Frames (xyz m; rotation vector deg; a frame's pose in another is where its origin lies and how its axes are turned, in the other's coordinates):
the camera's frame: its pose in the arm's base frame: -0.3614 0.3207 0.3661 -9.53 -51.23 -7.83
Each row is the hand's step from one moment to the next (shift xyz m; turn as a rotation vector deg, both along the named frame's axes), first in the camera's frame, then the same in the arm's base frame.
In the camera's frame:
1: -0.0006 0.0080 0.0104 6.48 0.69 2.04
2: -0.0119 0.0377 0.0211 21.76 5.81 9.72
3: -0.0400 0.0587 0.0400 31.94 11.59 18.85
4: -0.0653 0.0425 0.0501 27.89 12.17 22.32
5: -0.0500 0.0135 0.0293 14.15 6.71 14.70
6: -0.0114 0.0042 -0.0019 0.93 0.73 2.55
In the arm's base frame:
1: -0.0068 0.0099 0.0052 2.58 0.77 6.27
2: -0.0164 0.0417 0.0004 7.14 6.57 22.53
3: -0.0443 0.0674 -0.0119 7.56 13.56 35.62
4: -0.0707 0.0548 -0.0241 2.52 15.02 34.53
5: -0.0508 0.0215 -0.0224 -1.20 8.82 19.55
6: -0.0048 0.0043 -0.0105 -1.23 1.18 2.23

